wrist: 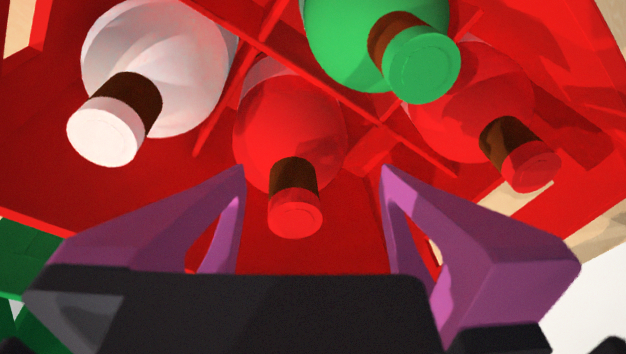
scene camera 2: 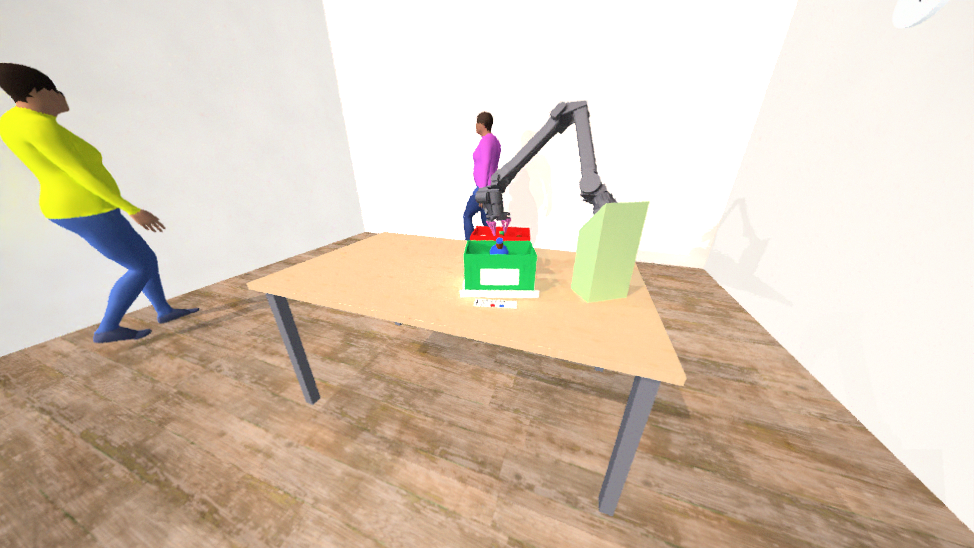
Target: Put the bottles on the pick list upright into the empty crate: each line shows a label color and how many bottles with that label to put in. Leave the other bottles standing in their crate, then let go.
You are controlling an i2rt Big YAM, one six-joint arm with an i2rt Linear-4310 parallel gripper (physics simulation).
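Pixels of known places: gripper, fingertip midpoint: [wrist: 312,176] [scene camera 2: 499,234]; arm's base, origin of the base link: [scene camera 2: 608,216].
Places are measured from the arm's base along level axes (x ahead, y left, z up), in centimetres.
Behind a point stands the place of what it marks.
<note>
My gripper [scene camera 2: 499,232] {x 45.3, y -15.3, z -15.1 cm} [wrist: 312,176] {x 45.3, y -15.3, z -15.1 cm} is open, fingers pointing down over the red crate [scene camera 2: 523,234] [wrist: 45,187] {x 53.1, y -6.3, z -15.5 cm}. In the wrist view a red bottle [wrist: 290,120] {x 45.9, y -14.8, z -19.7 cm} stands upright in the crate, its cap and neck showing between the two pink fingers, not gripped. A white bottle [wrist: 175,65] {x 51.8, y -13.3, z -19.2 cm} stands to its left, a green bottle [wrist: 345,45] {x 47.2, y -19.4, z -19.0 cm} above right and another red bottle [wrist: 470,105] {x 39.9, y -22.6, z -19.3 cm} at the right. A blue-capped bottle [scene camera 2: 499,250] {x 36.5, y 14.4, z -12.6 cm} stands in the green crate [scene camera 2: 470,272] {x 46.5, y 19.1, z -21.1 cm}; the rest of that crate's inside is hidden. The pick list [scene camera 2: 510,304] {x 29.9, y 20.5, z -31.2 cm} shows a red and a blue mark; its numbers are unreadable.
The green crate stands directly in front of the red one, with a white strip [scene camera 2: 466,293] {x 47.7, y 20.7, z -29.6 cm} at its front foot. A tall light-green block [scene camera 2: 606,255] {x -1.1, y 6.9, z -12.5 cm} stands at the right of the table [scene camera 2: 381,272] {x 95.9, y 11.8, z -31.4 cm}. Two people stand beyond the table, at left and behind.
</note>
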